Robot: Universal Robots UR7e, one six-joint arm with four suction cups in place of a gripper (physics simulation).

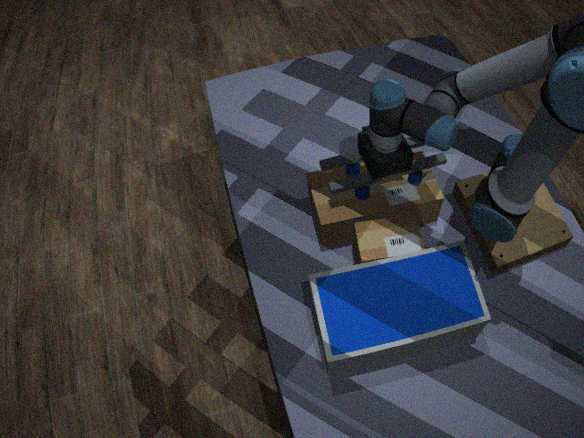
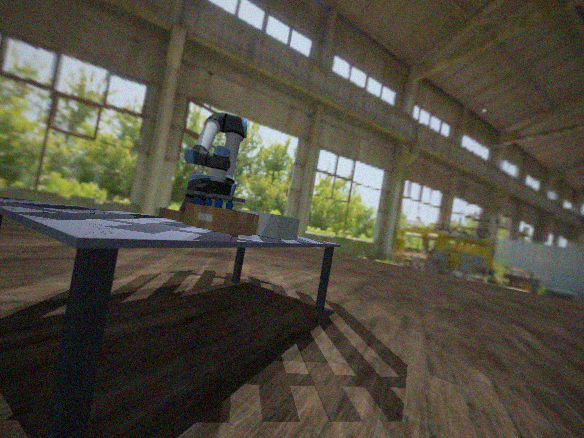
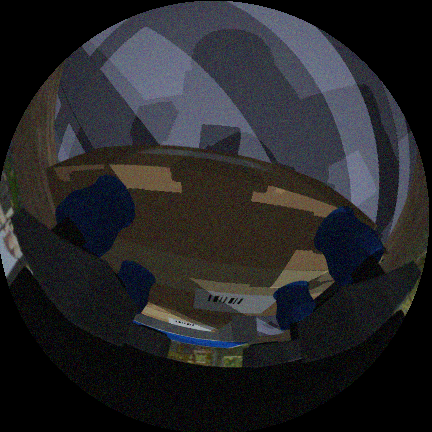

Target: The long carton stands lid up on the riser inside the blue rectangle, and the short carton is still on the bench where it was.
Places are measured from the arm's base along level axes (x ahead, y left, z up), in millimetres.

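Pixels of known places: end effector, tool point: (image 3: 221,260).
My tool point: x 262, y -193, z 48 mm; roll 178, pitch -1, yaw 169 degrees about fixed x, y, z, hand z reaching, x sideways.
Ahead of a thing's pixels: the offset from my tool point to its middle. Level surfaces: height alone.
The long carton {dz -49, dx +33, dy +15 mm} (image 1: 332,209) (image 2: 216,220) (image 3: 217,209) lies flat on the bench {dz -100 mm} (image 1: 263,103) (image 2: 117,230), lid and barcode label up, behind the riser. My suction gripper (image 1: 381,181) (image 2: 212,202) (image 3: 217,257) sits centred over it, and its blue cups rest on the lid. The short carton {dz -49, dx +80, dy +153 mm} (image 1: 374,237) (image 3: 160,316) lies label up on the bench, between the long carton and the riser. The riser {dz -40, dx +140, dy +300 mm} (image 1: 325,329) (image 2: 278,226) carries the blue rectangle {dz +20, dx +140, dy +300 mm} (image 1: 401,301) (image 3: 193,340), which has nothing on it.
The arm's wooden base plate (image 1: 542,235) stands on the bench to the right of the cartons. The bench's left edge runs close to the long carton's left end. The wooden floor lies beyond it.
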